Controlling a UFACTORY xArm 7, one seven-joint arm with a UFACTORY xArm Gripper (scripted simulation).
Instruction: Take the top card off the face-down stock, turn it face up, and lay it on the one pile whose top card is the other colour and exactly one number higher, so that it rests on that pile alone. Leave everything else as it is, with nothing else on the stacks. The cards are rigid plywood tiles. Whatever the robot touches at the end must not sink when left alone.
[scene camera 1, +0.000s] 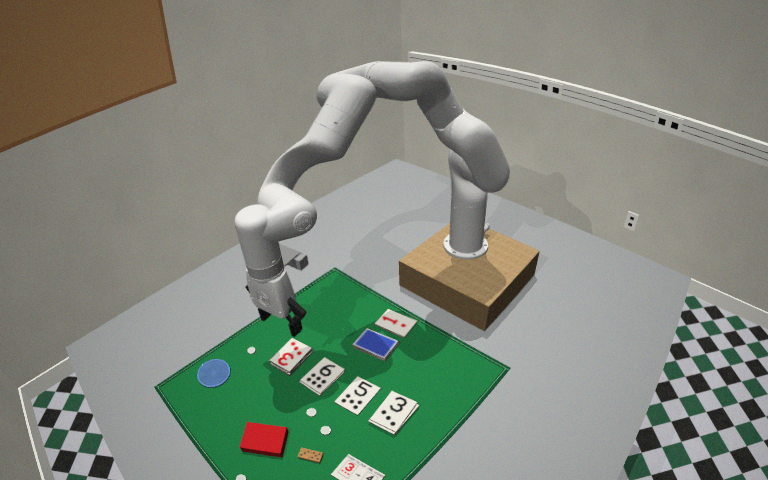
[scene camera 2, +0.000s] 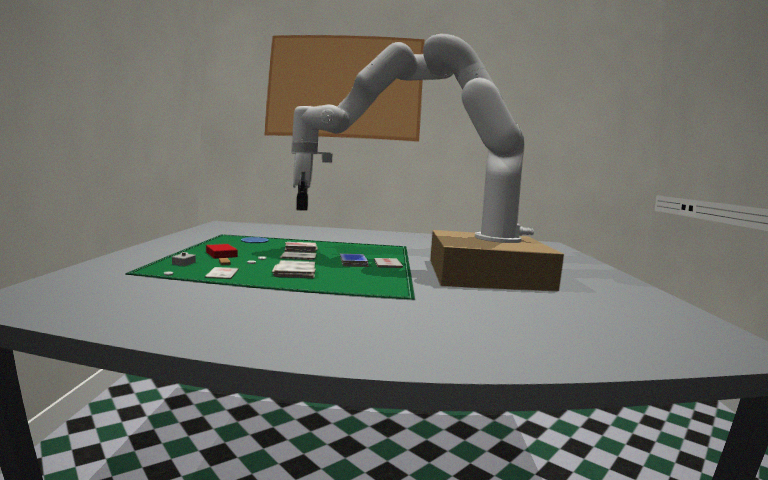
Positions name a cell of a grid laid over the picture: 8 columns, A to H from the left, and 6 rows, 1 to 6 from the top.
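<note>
I can see my gripper (scene camera 1: C5), and scene camera 2 shows me my gripper (scene camera 2: D3) too. There is also a green mat (scene camera 1: E5) that I can see, and I see the green mat (scene camera 2: D4) in that other camera as well.
</note>
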